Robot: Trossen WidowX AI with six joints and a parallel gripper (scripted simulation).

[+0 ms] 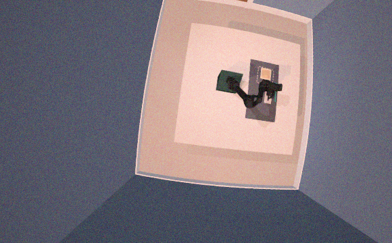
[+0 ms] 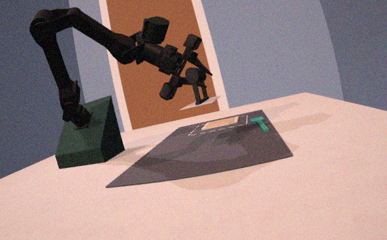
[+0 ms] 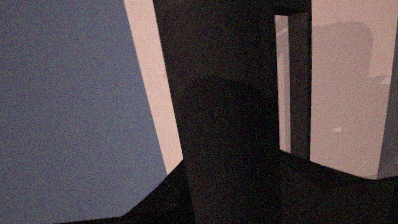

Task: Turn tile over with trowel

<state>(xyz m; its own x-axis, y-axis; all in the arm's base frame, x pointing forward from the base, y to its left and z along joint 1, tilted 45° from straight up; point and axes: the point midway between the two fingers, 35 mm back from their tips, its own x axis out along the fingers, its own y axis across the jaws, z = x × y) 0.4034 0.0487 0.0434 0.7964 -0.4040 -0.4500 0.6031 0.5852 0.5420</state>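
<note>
Now: the trowel 3 cm behind my gripper tip and 1 cm below it. The rest, counted from my gripper tip: cream tile 4 cm behind, 21 cm to the left, 14 cm below; then teal t-shaped piece 10 cm ahead, 6 cm to the left, 14 cm below; then grey mat 3 cm behind, 3 cm to the left, 17 cm below.
</note>
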